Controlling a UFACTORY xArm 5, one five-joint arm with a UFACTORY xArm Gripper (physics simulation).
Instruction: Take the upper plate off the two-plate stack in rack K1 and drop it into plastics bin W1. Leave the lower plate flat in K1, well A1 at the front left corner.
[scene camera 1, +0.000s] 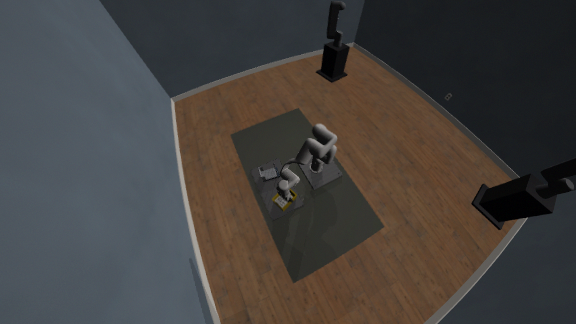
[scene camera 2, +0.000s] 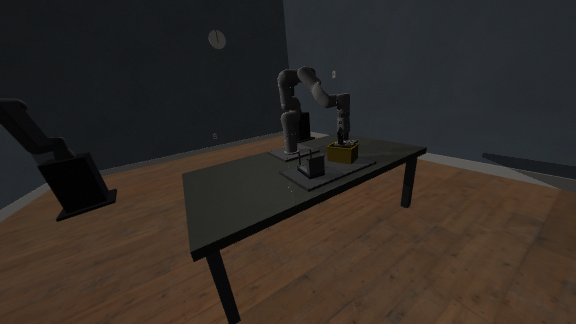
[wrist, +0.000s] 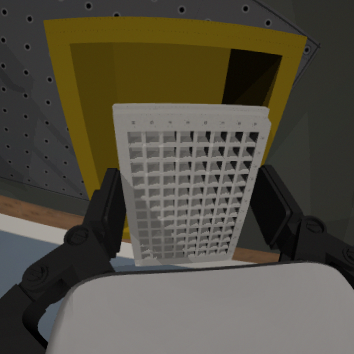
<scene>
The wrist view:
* gripper: 189, 183
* white gridded plate: 187, 170
</scene>
